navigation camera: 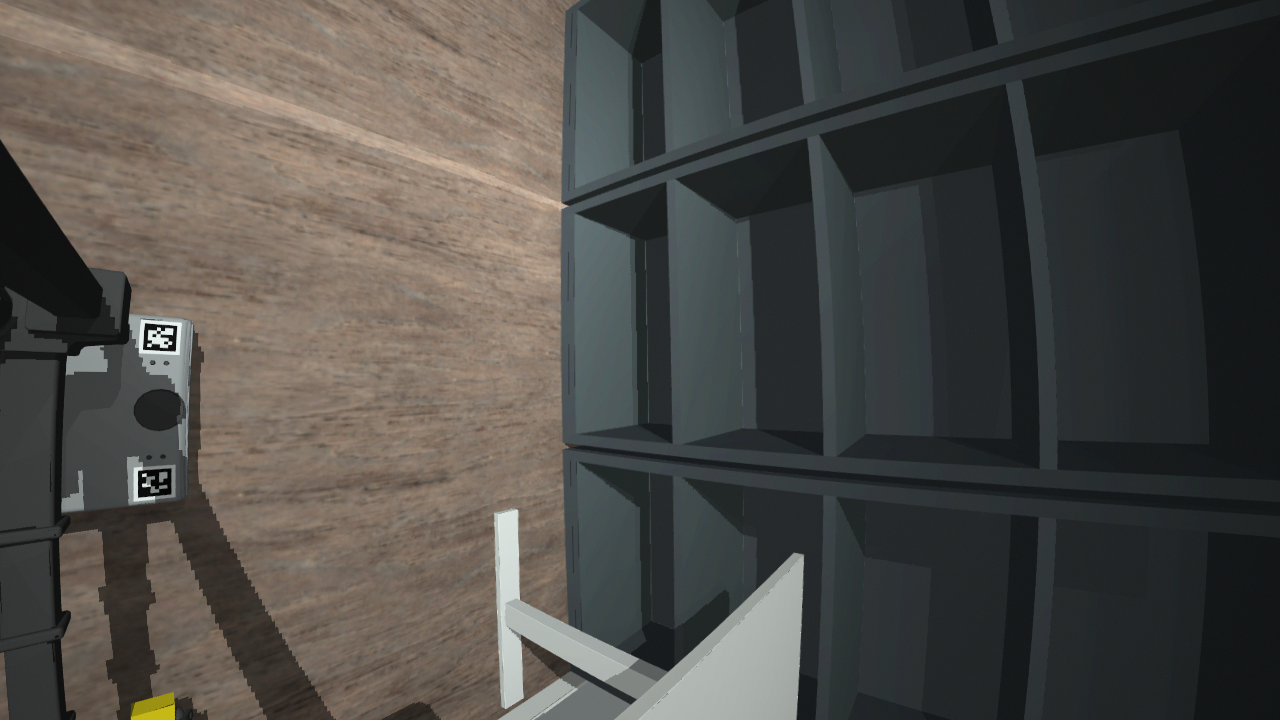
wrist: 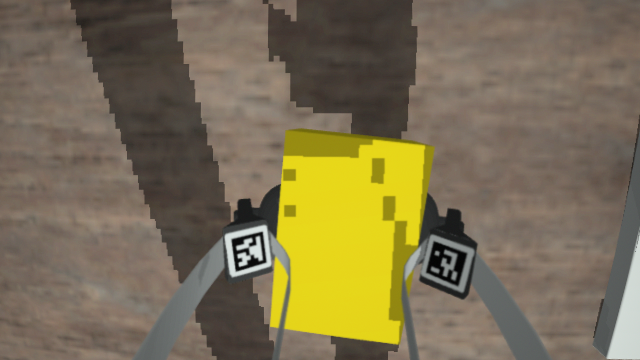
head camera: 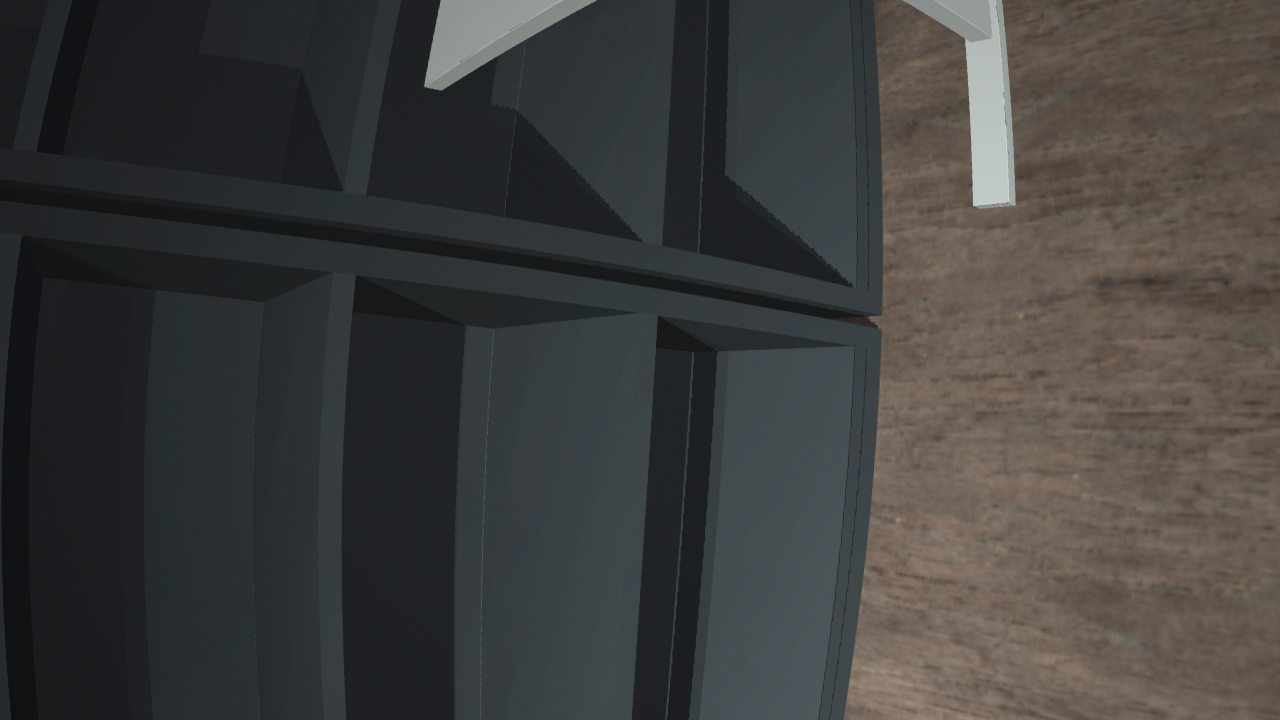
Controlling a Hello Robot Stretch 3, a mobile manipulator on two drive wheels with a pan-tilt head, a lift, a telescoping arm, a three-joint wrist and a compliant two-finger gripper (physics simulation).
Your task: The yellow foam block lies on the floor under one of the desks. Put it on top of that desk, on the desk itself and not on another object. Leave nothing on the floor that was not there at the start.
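Seen in the pictures: gripper, fingertip midpoint: (wrist: 346,211); robot's base, link origin: (navigation camera: 159,406).
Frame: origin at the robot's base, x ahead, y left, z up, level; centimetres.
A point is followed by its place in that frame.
Observation:
The yellow foam block (wrist: 345,240) {x -2.1, y -56.7, z 20.9 cm} (navigation camera: 153,709) {x -1.8, y -52.1, z 20.5 cm} is between the two fingertips in the wrist view, with a pad against each long side; a corner of it also shows at the bottom left of the navigation view. My gripper (wrist: 346,211) {x -2.2, y -56.7, z 16.4 cm} is shut on the block. The wooden floor (wrist: 500,100) {x -17.4, y -64.6, z 0.0 cm} shows below it; the exact height of the block above the floor is hard to tell. No desk top can be made out for certain in these views.
A dark open shelf unit (head camera: 336,447) {x 113.8, y 8.7, z 96.8 cm} (navigation camera: 838,313) {x 120.2, y 24.3, z 99.1 cm} fills much of the head and navigation views. A white piece of furniture (head camera: 990,134) {x 87.4, y -49.4, z 2.5 cm} (navigation camera: 508,564) {x 87.5, y -54.9, z 2.5 cm} with a leg and slanted panel stands before it. A white and grey edge (wrist: 625,310) {x -33.1, y -43.5, z 2.5 cm} shows at the wrist view's right.

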